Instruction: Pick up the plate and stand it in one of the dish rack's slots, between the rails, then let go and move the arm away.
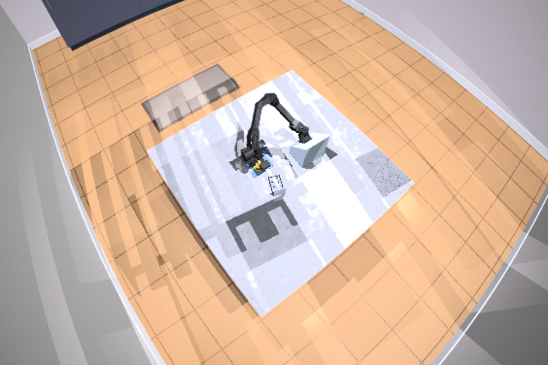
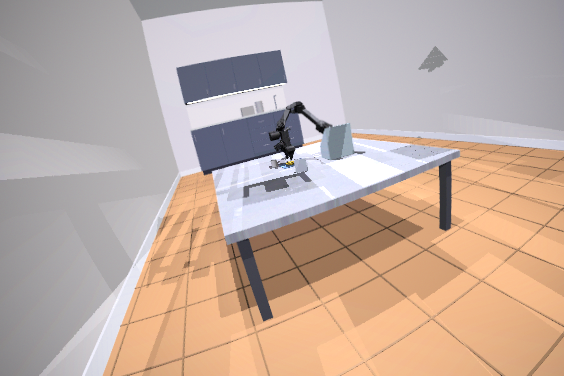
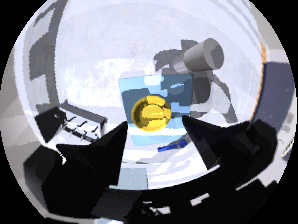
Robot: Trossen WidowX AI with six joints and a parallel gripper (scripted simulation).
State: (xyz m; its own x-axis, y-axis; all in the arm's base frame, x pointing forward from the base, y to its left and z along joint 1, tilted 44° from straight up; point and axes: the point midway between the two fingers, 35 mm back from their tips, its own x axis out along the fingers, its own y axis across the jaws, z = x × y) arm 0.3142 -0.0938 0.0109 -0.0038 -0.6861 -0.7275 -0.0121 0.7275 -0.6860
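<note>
The yellow plate is 20 mm below my gripper tip. Round my gripper tip: white cup (90 mm ahead, 80 mm to the right, 20 mm below); blue mat (10 mm behind, 10 mm to the right, 40 mm below); dish rack (20 mm behind, 170 mm to the left, 20 mm below).
</note>
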